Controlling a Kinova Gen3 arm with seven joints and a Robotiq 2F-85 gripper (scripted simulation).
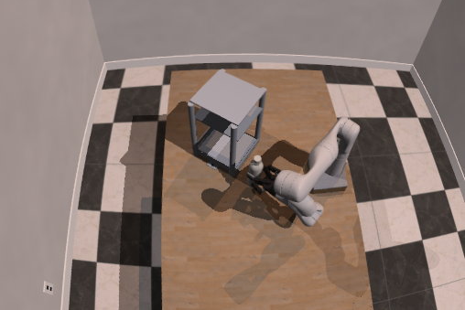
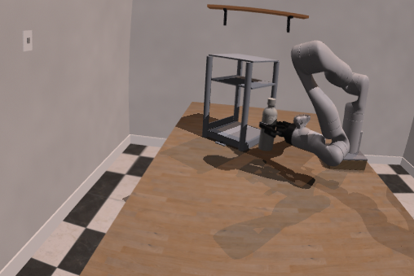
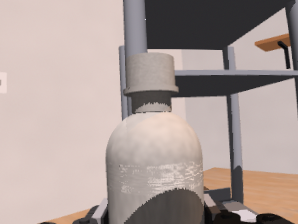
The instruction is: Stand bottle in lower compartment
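Now: the shelving unit 110 mm ahead of my hand, 210 mm to the right of it and 40 mm above it. Round my hand: white bottle (30 mm above).
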